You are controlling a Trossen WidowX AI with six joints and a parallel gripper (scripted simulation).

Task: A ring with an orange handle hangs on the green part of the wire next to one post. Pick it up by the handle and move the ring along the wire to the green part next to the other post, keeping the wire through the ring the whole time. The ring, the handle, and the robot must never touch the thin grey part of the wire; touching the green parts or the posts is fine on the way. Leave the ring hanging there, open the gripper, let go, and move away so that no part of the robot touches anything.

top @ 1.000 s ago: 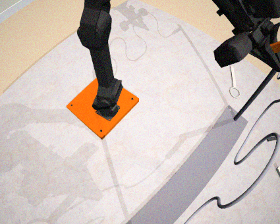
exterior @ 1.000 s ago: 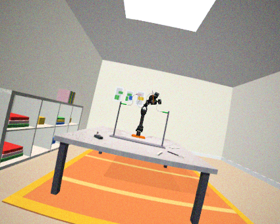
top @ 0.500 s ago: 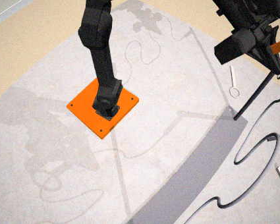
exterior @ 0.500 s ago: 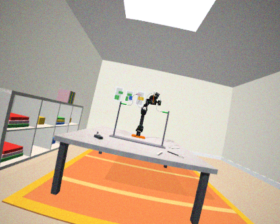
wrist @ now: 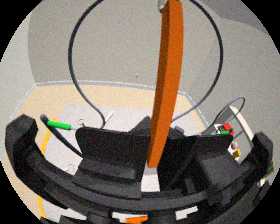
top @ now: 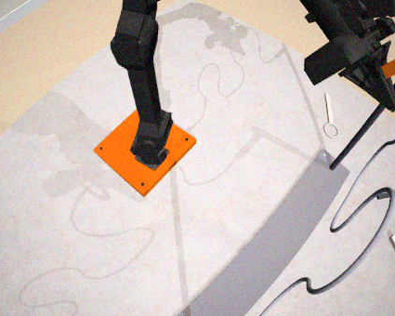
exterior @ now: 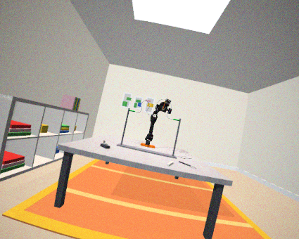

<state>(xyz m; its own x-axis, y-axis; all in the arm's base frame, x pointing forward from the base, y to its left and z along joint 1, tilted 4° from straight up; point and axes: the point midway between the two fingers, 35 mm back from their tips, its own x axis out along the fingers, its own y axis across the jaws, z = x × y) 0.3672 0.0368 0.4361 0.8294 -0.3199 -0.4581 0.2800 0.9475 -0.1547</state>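
Now: gripper tip 9 cm below the ring tool with orange handle and 1 cm to the right of it. Also, from my gripper tip: ring tool 46 cm below, 37 cm to the left; white block 46 cm below, 37 cm ahead, 8 cm to the left.
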